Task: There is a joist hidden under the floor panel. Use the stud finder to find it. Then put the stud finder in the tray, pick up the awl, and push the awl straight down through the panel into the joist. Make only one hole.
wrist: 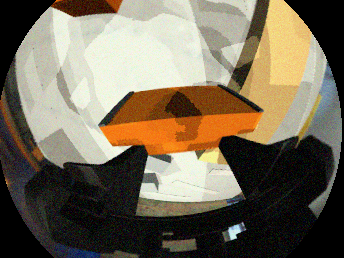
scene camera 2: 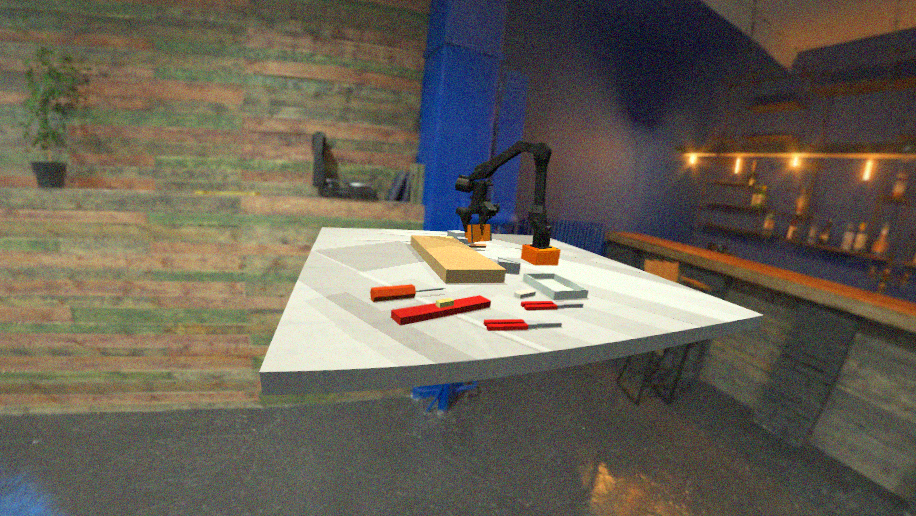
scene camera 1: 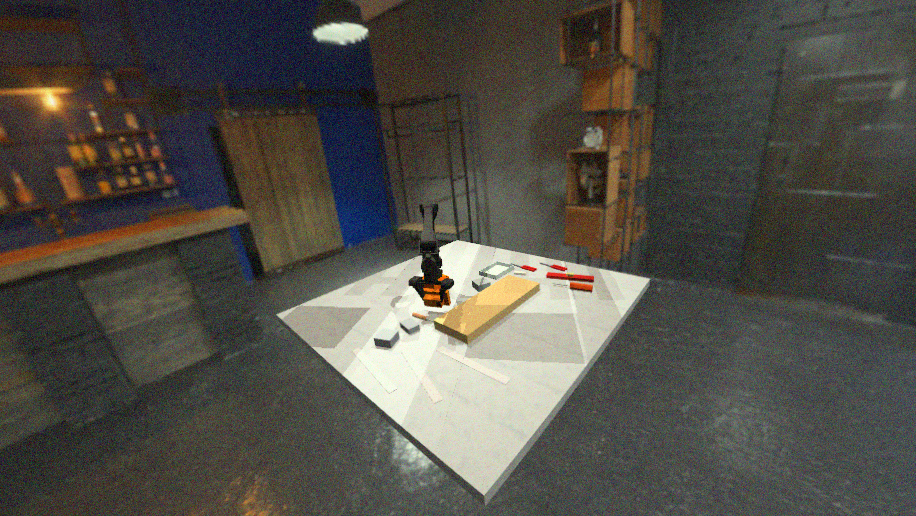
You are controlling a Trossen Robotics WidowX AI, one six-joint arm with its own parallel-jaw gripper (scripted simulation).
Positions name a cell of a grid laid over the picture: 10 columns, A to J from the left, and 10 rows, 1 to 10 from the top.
Labels:
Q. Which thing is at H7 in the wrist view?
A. My gripper.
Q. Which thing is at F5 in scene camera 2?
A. My gripper.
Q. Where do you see a red level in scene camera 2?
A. E6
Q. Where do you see an orange stud finder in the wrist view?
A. F5

